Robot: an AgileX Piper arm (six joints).
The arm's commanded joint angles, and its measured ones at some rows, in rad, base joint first. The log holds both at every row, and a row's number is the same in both.
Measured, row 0: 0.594, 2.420, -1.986, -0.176, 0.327, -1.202
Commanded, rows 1 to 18: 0.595, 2.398, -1.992, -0.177, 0.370, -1.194; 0.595, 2.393, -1.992, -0.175, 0.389, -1.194; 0.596, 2.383, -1.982, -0.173, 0.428, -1.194; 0.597, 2.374, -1.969, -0.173, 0.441, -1.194; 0.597, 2.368, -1.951, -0.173, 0.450, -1.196; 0.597, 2.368, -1.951, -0.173, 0.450, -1.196; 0.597, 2.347, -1.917, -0.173, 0.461, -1.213; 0.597, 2.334, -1.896, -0.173, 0.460, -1.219; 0.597, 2.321, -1.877, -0.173, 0.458, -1.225; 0.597, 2.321, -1.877, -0.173, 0.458, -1.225; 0.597, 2.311, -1.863, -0.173, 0.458, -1.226; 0.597, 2.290, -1.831, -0.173, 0.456, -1.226; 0.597, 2.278, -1.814, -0.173, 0.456, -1.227; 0.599, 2.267, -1.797, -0.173, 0.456, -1.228; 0.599, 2.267, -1.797, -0.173, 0.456, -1.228; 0.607, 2.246, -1.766, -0.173, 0.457, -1.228; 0.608, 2.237, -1.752, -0.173, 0.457, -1.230; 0.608, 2.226, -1.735, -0.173, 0.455, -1.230
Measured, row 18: 0.599, 2.262, -1.773, -0.175, 0.454, -1.221
